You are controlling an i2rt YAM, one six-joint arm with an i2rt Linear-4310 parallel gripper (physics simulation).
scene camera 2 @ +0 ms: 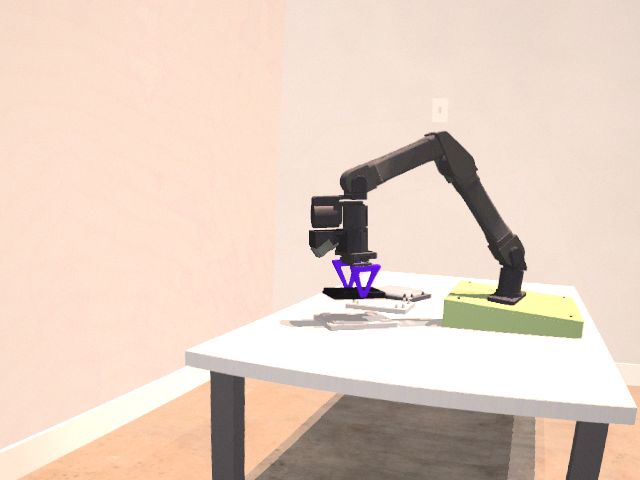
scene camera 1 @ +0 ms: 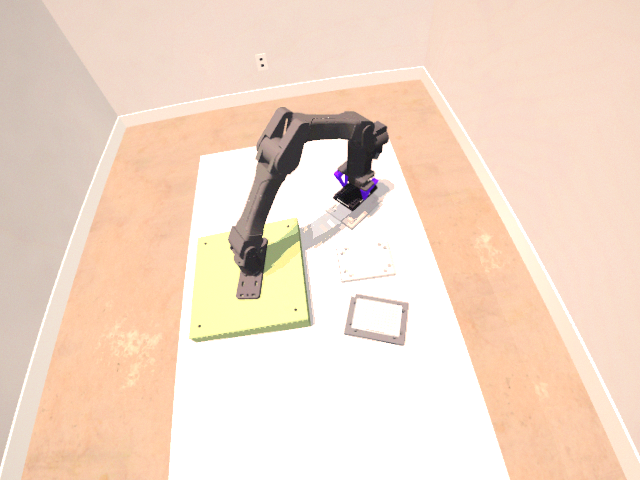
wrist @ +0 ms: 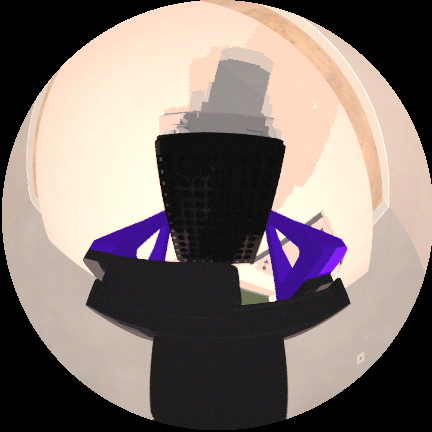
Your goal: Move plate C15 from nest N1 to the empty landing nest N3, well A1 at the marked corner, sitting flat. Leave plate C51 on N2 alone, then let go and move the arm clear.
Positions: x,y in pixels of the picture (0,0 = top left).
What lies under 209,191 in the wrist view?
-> A black perforated plate.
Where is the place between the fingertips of my gripper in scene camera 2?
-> At 355,293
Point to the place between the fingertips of my gripper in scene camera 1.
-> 354,193
